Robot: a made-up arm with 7 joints.
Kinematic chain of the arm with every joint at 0, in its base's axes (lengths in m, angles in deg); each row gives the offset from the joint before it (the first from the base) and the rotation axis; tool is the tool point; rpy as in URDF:
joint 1: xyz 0 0 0 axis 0.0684 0.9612 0.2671
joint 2: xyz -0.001 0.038 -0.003 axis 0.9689 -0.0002 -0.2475
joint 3: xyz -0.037 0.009 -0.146 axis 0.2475 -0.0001 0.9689
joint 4: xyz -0.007 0 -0.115 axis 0.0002 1 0
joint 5: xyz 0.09 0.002 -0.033 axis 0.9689 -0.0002 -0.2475
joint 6: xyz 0.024 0 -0.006 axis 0.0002 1 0
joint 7: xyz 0.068 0 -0.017 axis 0.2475 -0.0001 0.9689
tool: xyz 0 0 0 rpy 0 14.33 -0.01
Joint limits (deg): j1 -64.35..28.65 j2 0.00..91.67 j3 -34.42..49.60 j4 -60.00..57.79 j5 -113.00..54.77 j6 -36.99..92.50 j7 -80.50..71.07
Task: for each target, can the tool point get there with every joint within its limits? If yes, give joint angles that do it. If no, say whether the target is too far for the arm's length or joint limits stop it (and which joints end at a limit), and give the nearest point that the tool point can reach.
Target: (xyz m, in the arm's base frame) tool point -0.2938 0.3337 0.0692
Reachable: no: joint limits stop it (at a limit: joint 1, joint 3, joint 4, joint 5, joint 6) | nearest point -0.1608 0.3974 -0.0725 | short by 0.205 m
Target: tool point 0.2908 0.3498 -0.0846
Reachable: yes | joints -44.79 65.37 -11.65 35.13 4.77 32.15 -58.11
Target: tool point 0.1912 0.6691 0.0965
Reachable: no: too far | nearest point 0.1344 0.4641 0.0658 | short by 0.215 m
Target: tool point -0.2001 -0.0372 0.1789
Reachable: no: joint limits stop it (at a limit: joint 1, joint 2, joint 3, joint 4) | nearest point -0.0158 0.1417 0.1268 | short by 0.262 m
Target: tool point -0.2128 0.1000 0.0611
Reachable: no: joint limits stop it (at a limit: joint 1, joint 2, joint 3, joint 4, joint 6) | nearest point -0.0207 0.1453 0.1165 | short by 0.205 m
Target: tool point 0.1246 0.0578 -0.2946
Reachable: yes | joints 0.43 16.37 -16.36 0.95 9.75 -26.42 15.89
